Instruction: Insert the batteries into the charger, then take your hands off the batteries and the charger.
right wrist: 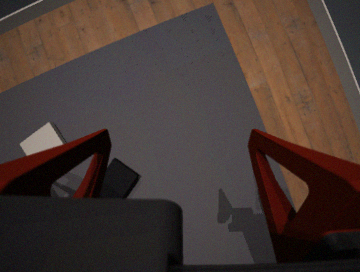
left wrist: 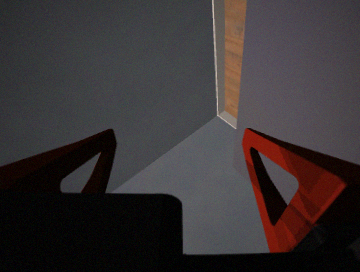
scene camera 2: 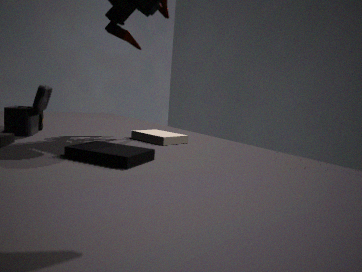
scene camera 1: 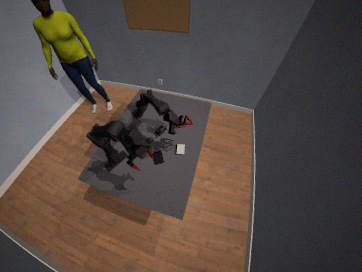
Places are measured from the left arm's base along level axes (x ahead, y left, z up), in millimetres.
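Pixels of known places: left gripper, between the fingertips: (left wrist: 179, 135) (scene camera 2: 153, 33) (scene camera 1: 189, 124); right gripper, between the fingertips: (right wrist: 179, 137) (scene camera 1: 146, 164); left arm's base, origin of its link: (scene camera 1: 141, 110); right arm's base, origin of its link: (scene camera 1: 116, 160).
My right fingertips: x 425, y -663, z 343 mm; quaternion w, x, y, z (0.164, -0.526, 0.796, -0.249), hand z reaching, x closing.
Observation:
Ahead of a thing's pixels: the offset from my right fingertips to its top centre. Level surfaces: height alone.
A dark blocky object with a tilted upper piece @(115 mm back, 443 mm left, 247 mm down) (scene camera 1: 160, 131) (scene camera 2: 42, 97) stands on the table near the left arm; I cannot tell whether it is the charger. A black flat box @(48 mm back, 191 mm left, 328 mm down) (scene camera 1: 158, 158) (scene camera 2: 107, 154) (right wrist: 120, 178) and a white flat box @(109 mm ahead, 319 mm left, 327 mm down) (scene camera 1: 180, 149) (scene camera 2: 160, 136) (right wrist: 42, 140) lie apart on the table. I cannot make out the batteries. My left gripper (scene camera 1: 186, 123) (scene camera 2: 154, 33) (left wrist: 179, 135) is open and empty, raised above the table and pointing outward. My right gripper (scene camera 1: 144, 161) (right wrist: 179, 137) is open and empty above the table, beside the black box.
The grey table top @(343 mm down) (scene camera 1: 170, 195) (scene camera 2: 225, 210) (right wrist: 165, 75) has edges showing against the wood floor (scene camera 1: 220, 180). The right arm (scene camera 1: 112, 140) reaches over the table and hides part of it in scene camera 1. A person (scene camera 1: 65, 37) stands behind the table at the left.

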